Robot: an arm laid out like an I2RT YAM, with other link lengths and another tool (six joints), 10 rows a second.
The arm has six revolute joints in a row. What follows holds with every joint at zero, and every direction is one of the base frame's.
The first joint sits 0.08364 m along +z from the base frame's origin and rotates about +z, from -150 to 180 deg.
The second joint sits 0.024 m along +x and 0.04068 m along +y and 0.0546 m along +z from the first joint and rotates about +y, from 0 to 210 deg.
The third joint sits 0.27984 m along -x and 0.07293 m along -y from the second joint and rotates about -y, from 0 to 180 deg.
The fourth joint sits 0.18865 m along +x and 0.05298 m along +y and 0.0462 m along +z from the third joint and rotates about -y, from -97 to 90 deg.
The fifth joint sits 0.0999 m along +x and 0.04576 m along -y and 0.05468 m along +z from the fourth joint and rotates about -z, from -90 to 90 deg.
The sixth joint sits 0.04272 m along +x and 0.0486 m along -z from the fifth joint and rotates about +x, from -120 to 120 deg.
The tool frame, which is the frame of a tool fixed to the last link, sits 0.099 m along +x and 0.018 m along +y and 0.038 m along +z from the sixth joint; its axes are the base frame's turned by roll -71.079, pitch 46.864 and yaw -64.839 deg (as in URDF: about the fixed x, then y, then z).
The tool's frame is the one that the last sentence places.
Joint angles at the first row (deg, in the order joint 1, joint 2, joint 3, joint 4, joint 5, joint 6):
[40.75 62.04 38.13 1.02 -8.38 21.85]
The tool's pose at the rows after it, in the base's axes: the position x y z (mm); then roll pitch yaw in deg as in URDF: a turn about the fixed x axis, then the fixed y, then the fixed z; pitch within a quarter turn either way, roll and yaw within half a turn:
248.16 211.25 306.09 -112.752 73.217 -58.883
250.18 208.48 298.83 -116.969 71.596 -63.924
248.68 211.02 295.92 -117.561 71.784 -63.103
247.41 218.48 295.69 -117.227 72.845 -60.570
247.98 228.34 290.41 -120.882 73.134 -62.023
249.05 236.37 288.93 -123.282 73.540 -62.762
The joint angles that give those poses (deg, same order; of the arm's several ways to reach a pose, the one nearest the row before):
[41.65 62.26 39.33 0.14 -6.00 21.01]
[41.52 62.50 39.40 -1.37 -4.67 20.18]
[41.30 62.92 38.83 -0.56 -6.22 19.72]
[41.45 64.14 38.63 1.21 -8.52 19.79]
[41.95 66.41 39.07 2.04 -10.13 19.62]
[42.28 68.23 40.01 2.35 -11.49 19.59]

